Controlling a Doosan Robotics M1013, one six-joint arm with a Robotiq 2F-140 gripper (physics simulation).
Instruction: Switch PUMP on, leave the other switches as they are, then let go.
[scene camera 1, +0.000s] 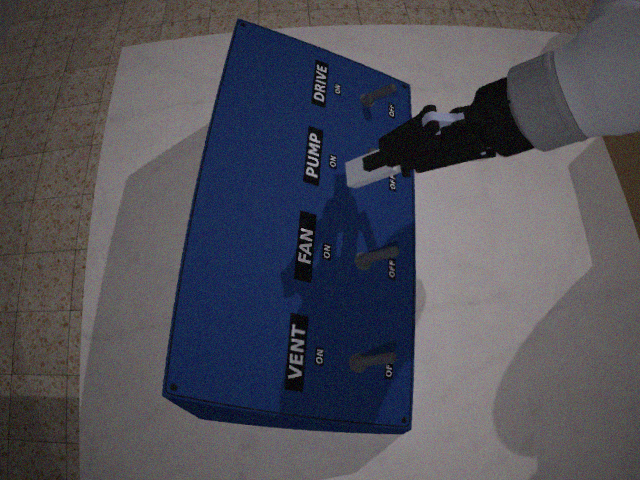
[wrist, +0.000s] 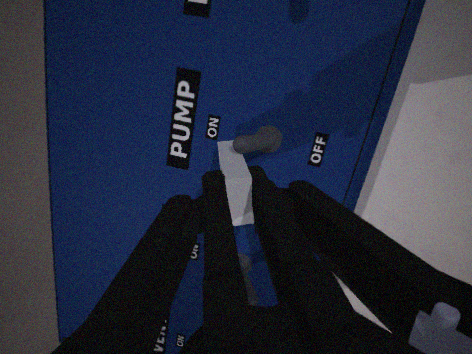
my gripper: scene camera 1; wrist
same spot on my gripper: (scene camera 1: 417, 144) = (wrist: 164, 321)
same spot on blue switch panel: (wrist: 135, 104) = (scene camera 1: 281, 140)
